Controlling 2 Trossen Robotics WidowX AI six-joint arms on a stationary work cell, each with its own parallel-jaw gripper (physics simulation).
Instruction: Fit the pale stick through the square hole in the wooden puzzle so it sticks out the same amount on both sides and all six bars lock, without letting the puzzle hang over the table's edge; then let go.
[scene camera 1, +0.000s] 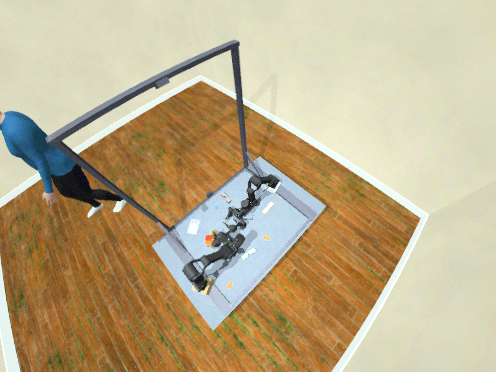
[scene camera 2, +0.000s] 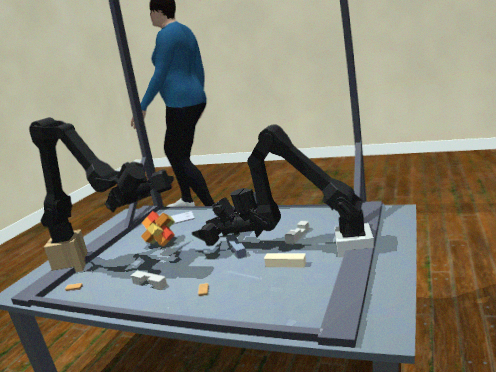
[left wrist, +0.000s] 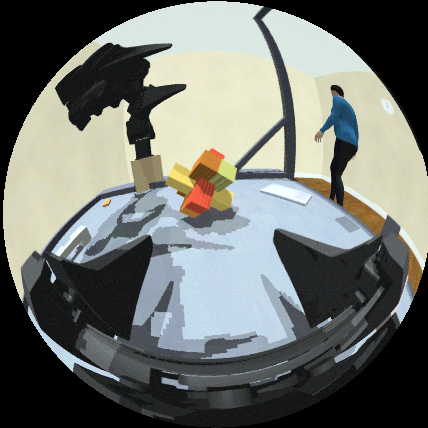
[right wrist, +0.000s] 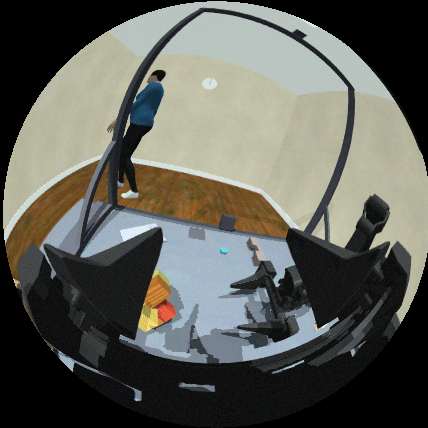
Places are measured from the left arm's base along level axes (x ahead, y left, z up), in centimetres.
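Pixels of known places: left gripper, fingertip midpoint: (scene camera 1: 228, 224) (scene camera 2: 199, 228) (left wrist: 212, 238) (right wrist: 233, 304); right gripper, fingertip midpoint: (scene camera 1: 218, 226) (left wrist: 179, 67) (right wrist: 227, 234); left arm's base, link origin: (scene camera 1: 272, 184) (scene camera 2: 353, 232); right arm's base, link origin: (scene camera 1: 201, 284) (scene camera 2: 62, 238) (left wrist: 143, 157).
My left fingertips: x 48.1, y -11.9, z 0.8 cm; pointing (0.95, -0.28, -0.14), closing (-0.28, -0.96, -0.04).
Note:
For each thing: its middle in the pictures, then the offset to it from my left fingertips.
- wooden puzzle, body centre: (left wrist: 205, 177) (scene camera 2: 160, 225) (scene camera 1: 213, 237) dx +14.6, dy -3.9, dz +0.5 cm
- pale stick, body centre: (scene camera 2: 285, 260) (scene camera 1: 268, 208) dx -28.4, dy +18.4, dz -4.4 cm
- grey notched block, body centre: (left wrist: 70, 248) (scene camera 2: 148, 280) (scene camera 1: 248, 254) dx +10.3, dy +24.1, dz -4.4 cm
- pinkish notched block, body centre: (right wrist: 255, 250) (scene camera 1: 225, 197) dx -18.7, dy -16.8, dz -4.4 cm
- cyan disc, body centre: (right wrist: 223, 250) dx -7.9, dy -18.9, dz -5.4 cm
- white panel, body centre: (left wrist: 286, 192) (right wrist: 141, 235) (scene camera 2: 178, 218) (scene camera 1: 193, 226) dx +15.6, dy -24.4, dz -5.5 cm
- blue-grey piece, body centre: (right wrist: 280, 317) (scene camera 2: 236, 246) dx -12.6, dy +6.8, dz -4.4 cm
The wooden puzzle (scene camera 1: 209, 239) (scene camera 2: 157, 229) (left wrist: 200, 192) (right wrist: 159, 295), of orange, red and yellow bars, rests tilted on the table, at centre left in scene camera 2. Its square hole cannot be made out. The pale stick (scene camera 1: 268, 207) (scene camera 2: 285, 260) lies flat, apart from the puzzle, before the left arm's base. My left gripper (left wrist: 212, 238) (right wrist: 233, 304) is open and empty, low over the table, facing the puzzle from a short distance. My right gripper (left wrist: 179, 67) (right wrist: 227, 234) is open and empty, raised above the puzzle's level; one finger partly hides the puzzle in the right wrist view.
A grey notched block (scene camera 1: 249, 253) (scene camera 2: 149, 280) and two flat orange pieces (scene camera 2: 74, 286) (scene camera 2: 203, 289) lie toward the front. A pinkish notched block (scene camera 1: 226, 197) (right wrist: 256, 251), a cyan disc (right wrist: 223, 250) and a white panel (scene camera 2: 182, 217) (left wrist: 286, 194) lie farther back. A blue-grey piece (scene camera 2: 236, 246) lies near the left gripper.

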